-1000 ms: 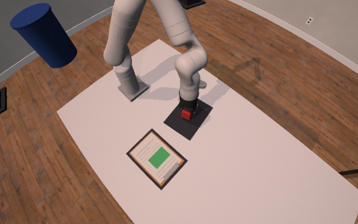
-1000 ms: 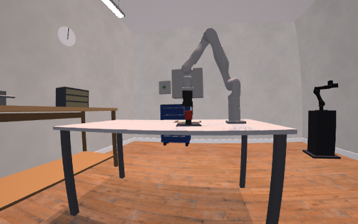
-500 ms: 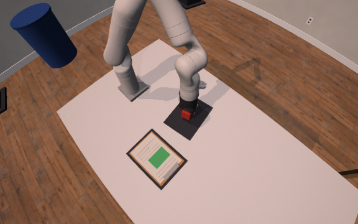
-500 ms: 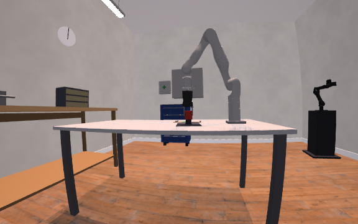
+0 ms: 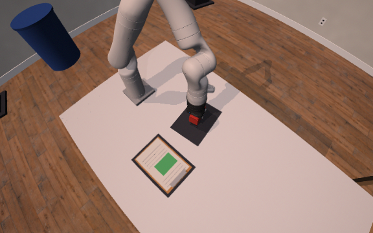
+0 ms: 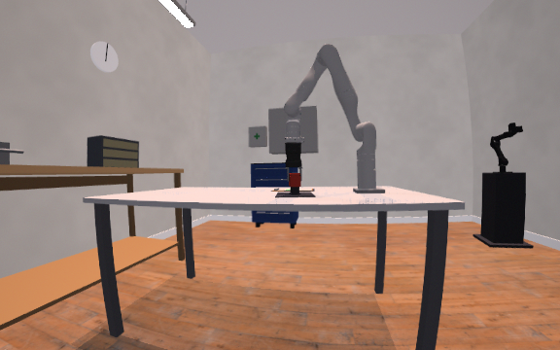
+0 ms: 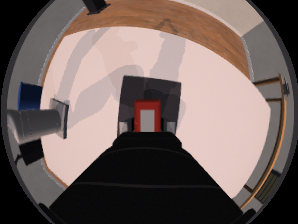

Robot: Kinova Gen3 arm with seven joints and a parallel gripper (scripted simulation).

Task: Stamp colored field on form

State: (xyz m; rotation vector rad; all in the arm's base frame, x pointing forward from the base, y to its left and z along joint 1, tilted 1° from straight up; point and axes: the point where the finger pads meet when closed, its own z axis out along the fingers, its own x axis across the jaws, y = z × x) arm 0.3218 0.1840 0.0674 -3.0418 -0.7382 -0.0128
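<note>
The red stamp is 30 mm below my hand. Round my hand: dark mat (80 mm below); then form (110 mm ahead, 260 mm to the right, 80 mm below).
</note>
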